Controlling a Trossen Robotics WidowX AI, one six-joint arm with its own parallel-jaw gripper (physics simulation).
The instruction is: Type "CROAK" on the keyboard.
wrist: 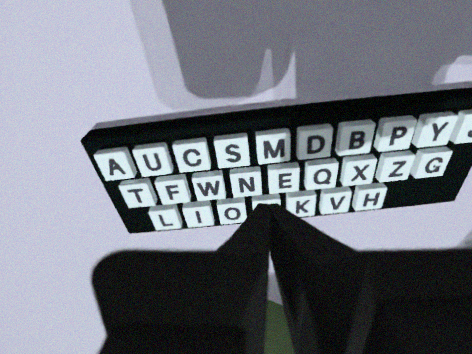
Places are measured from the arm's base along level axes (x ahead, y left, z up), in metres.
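Where they show: gripper, between the fingertips: (pixel 267 213).
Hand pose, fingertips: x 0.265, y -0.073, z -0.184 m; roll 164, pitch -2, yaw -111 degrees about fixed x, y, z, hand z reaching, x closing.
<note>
Each offset is from my fingertips to the top centre of the thing. "pt": to the spot under its first point. Level surfaces: height alone.
A black keyboard {pt dx -0.050, dy -0.087, dz -0.031 m} (pixel 420 192) with white letter keys in three rows lies across the middle of the wrist view, slightly tilted, its right end cut off. The C key {dx +0.026, dy +0.028, dz -0.026 m} (pixel 192 157) is in the top row, the A key {dx +0.036, dy +0.067, dz -0.026 m} (pixel 115 165) at that row's left end. The O key {dx -0.018, dy +0.024, dz -0.026 m} (pixel 232 214) and the K key {dx -0.028, dy -0.016, dz -0.026 m} (pixel 302 205) are in the bottom row. My gripper (pixel 267 213) is shut and empty. Its tips cover most of the key between O and K, so that key's letter is hidden. Whether the tips touch it I cannot tell.
The keyboard lies on a pale surface {dz -0.042 m} (pixel 55 175). A large grey shadow falls behind it and over part of its top row, around the D key {dx +0.010, dy -0.031, dz -0.026 m} (pixel 315 144). A green patch (pixel 278 325) shows between the gripper's fingers at the bottom.
</note>
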